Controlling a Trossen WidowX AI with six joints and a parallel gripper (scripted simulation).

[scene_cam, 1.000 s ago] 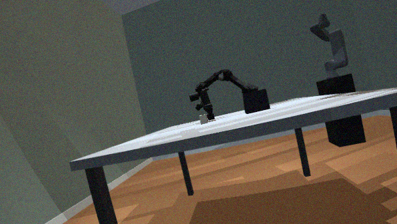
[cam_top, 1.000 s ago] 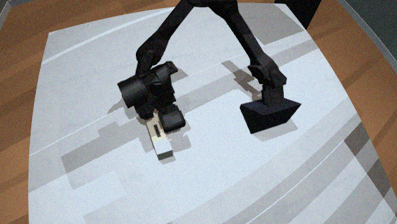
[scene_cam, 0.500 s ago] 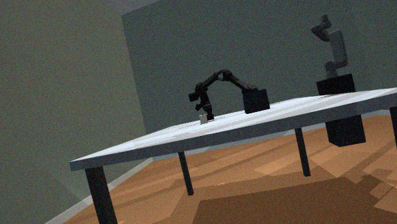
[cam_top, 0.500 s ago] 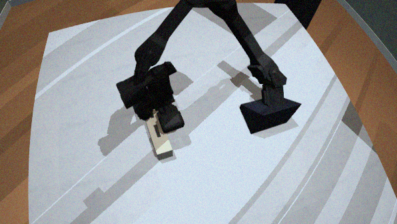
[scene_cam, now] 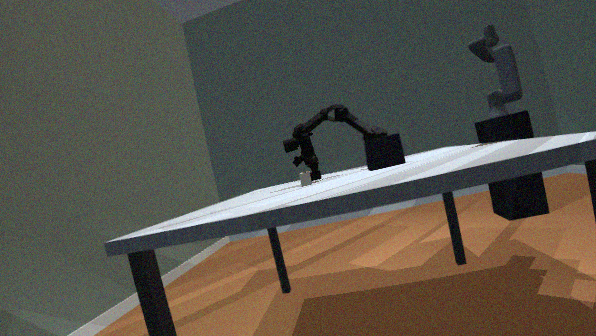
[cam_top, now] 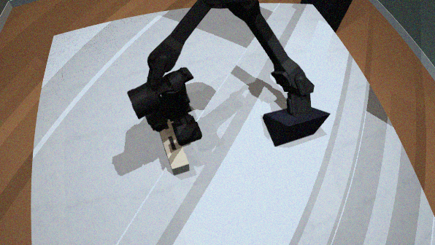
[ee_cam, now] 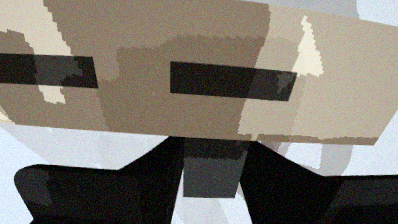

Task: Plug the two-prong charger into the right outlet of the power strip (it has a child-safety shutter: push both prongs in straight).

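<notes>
My gripper tip is 20 mm short of the black charger and 10 mm below it.
</notes>
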